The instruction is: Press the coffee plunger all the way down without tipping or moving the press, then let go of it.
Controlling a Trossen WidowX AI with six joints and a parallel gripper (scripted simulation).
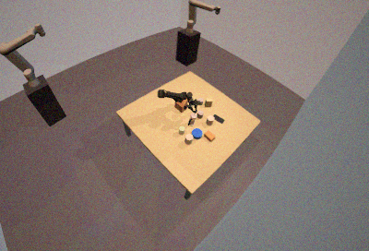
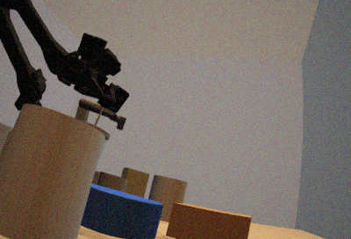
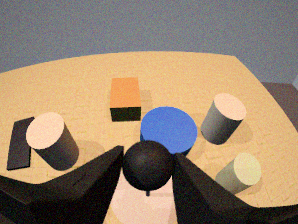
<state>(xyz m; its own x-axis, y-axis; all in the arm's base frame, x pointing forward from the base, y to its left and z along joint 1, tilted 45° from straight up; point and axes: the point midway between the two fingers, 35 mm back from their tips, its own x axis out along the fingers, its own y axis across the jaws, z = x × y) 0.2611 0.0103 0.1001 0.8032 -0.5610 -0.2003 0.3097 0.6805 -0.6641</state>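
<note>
Right now the coffee press is 100 mm below my gripper tip, 20 mm to the right of it and 10 mm behind it. Round my gripper tip: dark block: 280 mm to the left, 210 mm below, 170 mm ahead; then blue disc: 190 mm below, 130 mm ahead, 90 mm to the right; then orange block: 250 mm ahead, 190 mm below, 10 mm to the right.
</note>
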